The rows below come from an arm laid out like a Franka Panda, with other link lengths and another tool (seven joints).
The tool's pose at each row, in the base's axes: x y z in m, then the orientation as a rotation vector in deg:
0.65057, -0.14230, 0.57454, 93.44, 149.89, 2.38
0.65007, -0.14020, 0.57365, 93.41, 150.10, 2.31
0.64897, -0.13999, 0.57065, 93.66, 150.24, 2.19
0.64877, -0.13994, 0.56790, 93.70, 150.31, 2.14
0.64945, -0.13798, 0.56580, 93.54, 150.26, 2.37
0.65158, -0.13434, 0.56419, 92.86, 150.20, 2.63
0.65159, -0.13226, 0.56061, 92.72, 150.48, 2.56
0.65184, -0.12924, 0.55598, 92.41, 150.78, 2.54
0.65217, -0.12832, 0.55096, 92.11, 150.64, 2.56
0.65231, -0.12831, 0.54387, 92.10, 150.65, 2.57
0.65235, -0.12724, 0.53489, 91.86, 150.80, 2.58
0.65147, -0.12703, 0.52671, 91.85, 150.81, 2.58
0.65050, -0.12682, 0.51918, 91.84, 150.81, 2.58
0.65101, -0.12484, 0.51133, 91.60, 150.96, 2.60
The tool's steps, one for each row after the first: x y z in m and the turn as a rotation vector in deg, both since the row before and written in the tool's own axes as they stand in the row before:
0.00214, 0.00043, 0.00084, 0.12, 0.11, -0.09
0.00077, -0.00105, 0.00293, 0.20, 0.17, 0.09
0.00022, -0.00029, 0.00273, 0.07, 0.05, 0.00
0.00152, 0.00137, 0.00212, -0.19, -0.02, -0.07
0.00238, 0.00343, 0.00171, -0.37, -0.24, -0.35
0.00198, 0.00074, 0.00356, 0.12, 0.12, -0.17
0.00274, 0.00133, 0.00462, 0.06, 0.08, -0.27
0.00083, 0.00044, 0.00503, -0.16, -0.22, -0.12
0.00020, -0.00027, 0.00708, 0.00, 0.01, -0.01
0.00125, 0.00002, 0.00896, -0.01, 0.01, -0.18
0.00088, -0.00114, 0.00810, 0.00, 0.00, -0.01
0.00090, -0.00118, 0.00745, 0.00, 0.00, -0.01
0.00180, 0.00092, 0.00785, -0.01, 0.02, -0.18

